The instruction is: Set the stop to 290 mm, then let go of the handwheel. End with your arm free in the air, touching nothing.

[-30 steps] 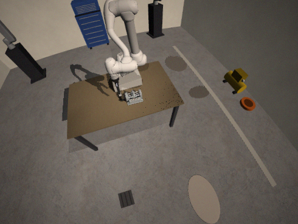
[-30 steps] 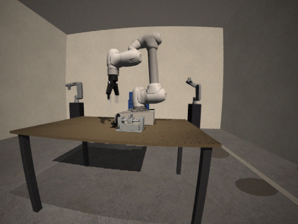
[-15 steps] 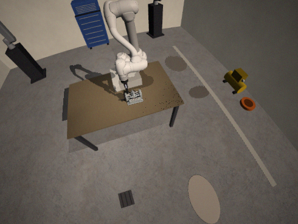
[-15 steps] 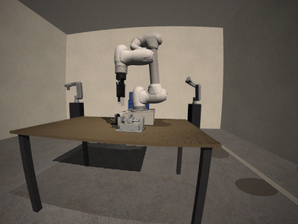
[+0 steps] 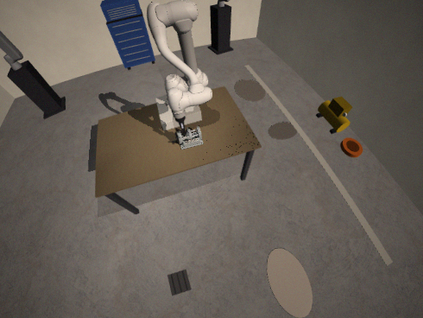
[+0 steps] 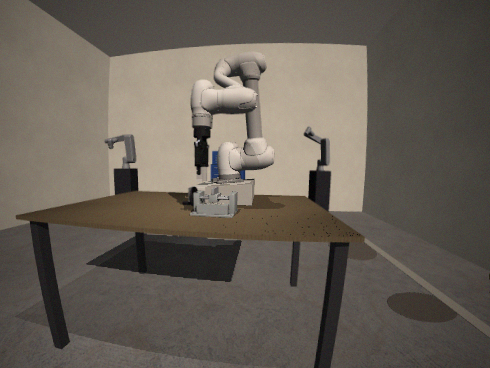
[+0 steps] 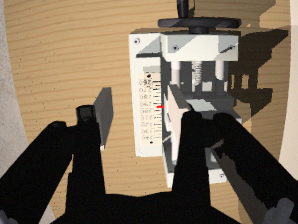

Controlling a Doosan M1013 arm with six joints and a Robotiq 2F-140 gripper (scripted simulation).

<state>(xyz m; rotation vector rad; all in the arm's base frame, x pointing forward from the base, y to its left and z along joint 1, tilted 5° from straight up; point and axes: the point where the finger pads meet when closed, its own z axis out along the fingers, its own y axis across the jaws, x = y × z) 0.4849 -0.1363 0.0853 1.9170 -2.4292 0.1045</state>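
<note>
Now: the black handwheel handle 8 cm behind my hand, 8 cm to the right of it and 15 cm below it. The rest, counted from my hand: grey stop fixture: 5 cm behind, 5 cm to the left, 10 cm below.
</note>
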